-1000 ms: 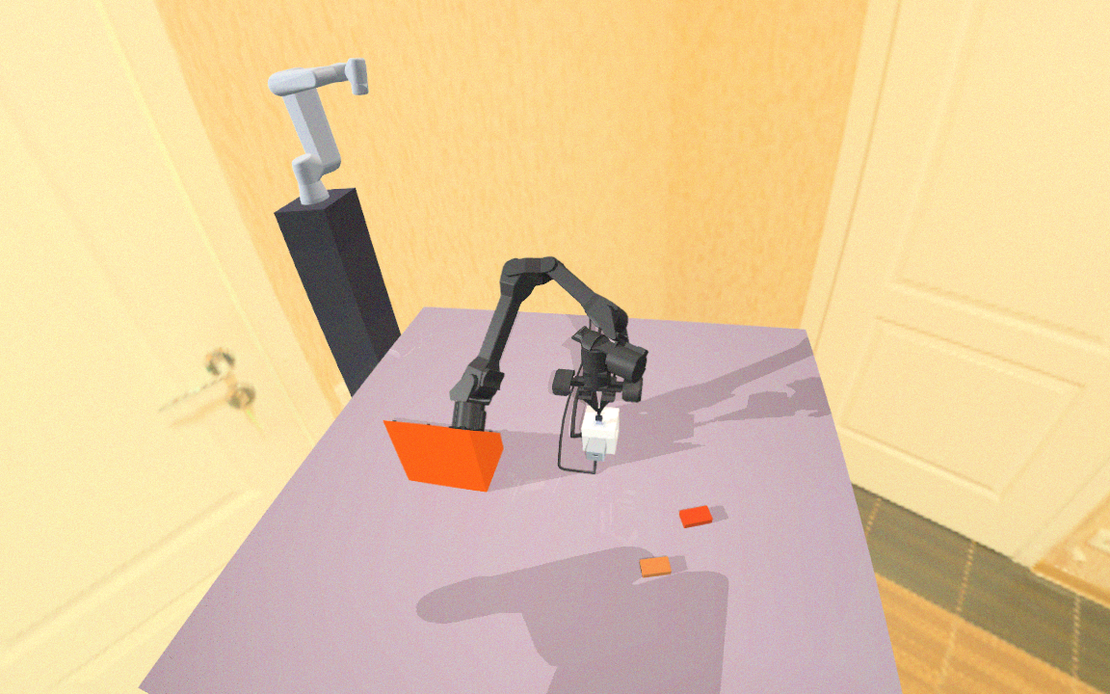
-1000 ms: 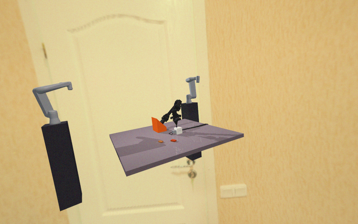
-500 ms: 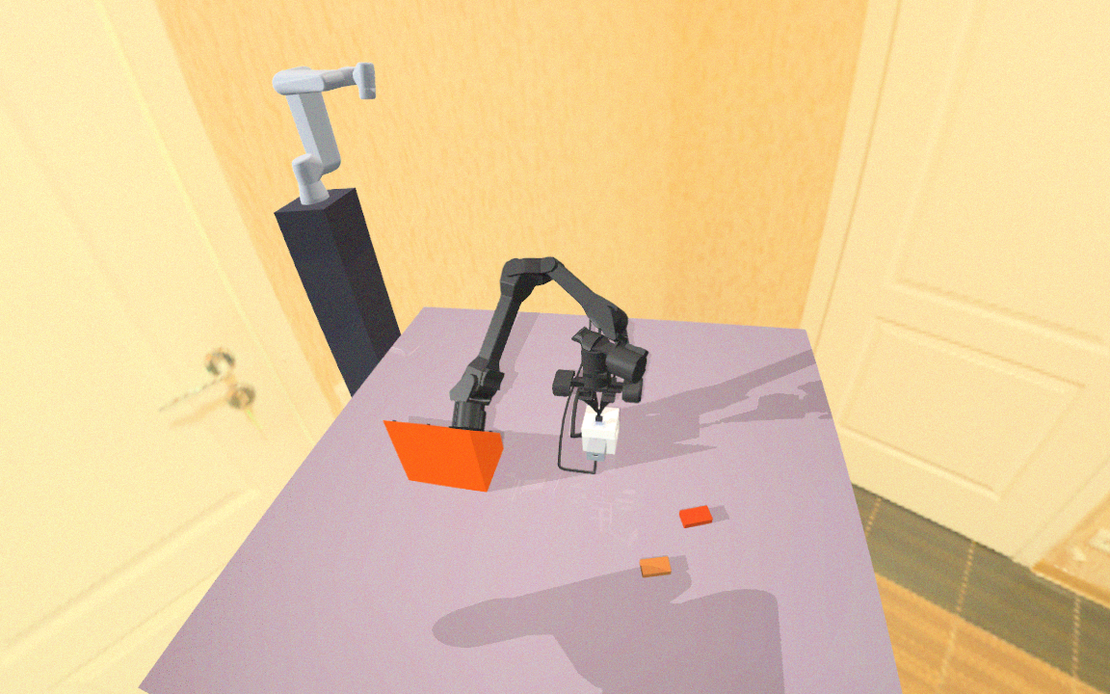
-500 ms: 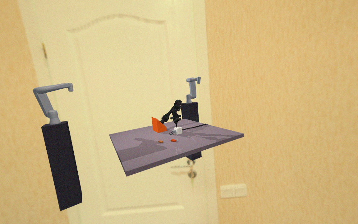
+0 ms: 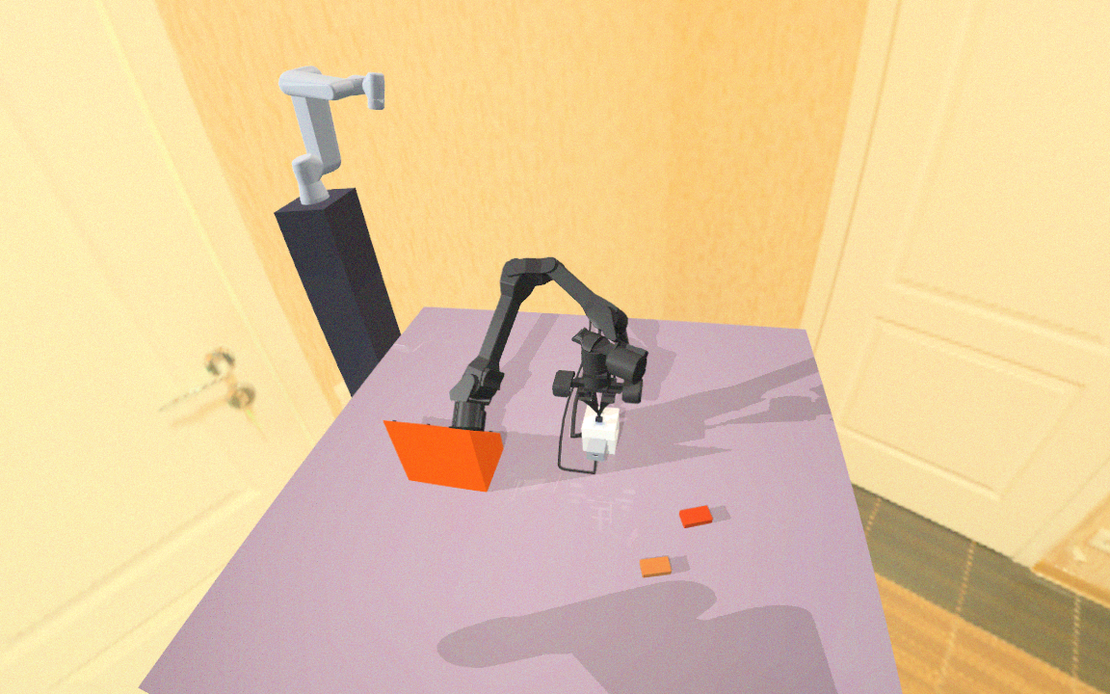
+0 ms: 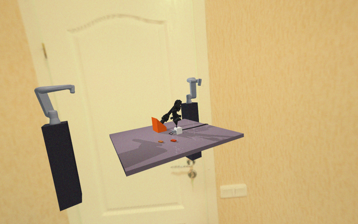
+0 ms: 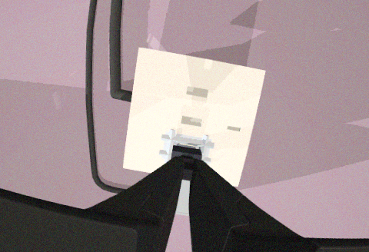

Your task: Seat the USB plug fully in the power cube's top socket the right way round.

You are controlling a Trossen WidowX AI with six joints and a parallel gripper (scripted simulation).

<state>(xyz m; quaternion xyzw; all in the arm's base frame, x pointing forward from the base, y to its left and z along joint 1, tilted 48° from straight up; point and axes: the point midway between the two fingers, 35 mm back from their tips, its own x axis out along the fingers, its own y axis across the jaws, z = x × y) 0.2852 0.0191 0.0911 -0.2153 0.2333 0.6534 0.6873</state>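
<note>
My gripper tip is 2 cm above the black USB plug.
</note>
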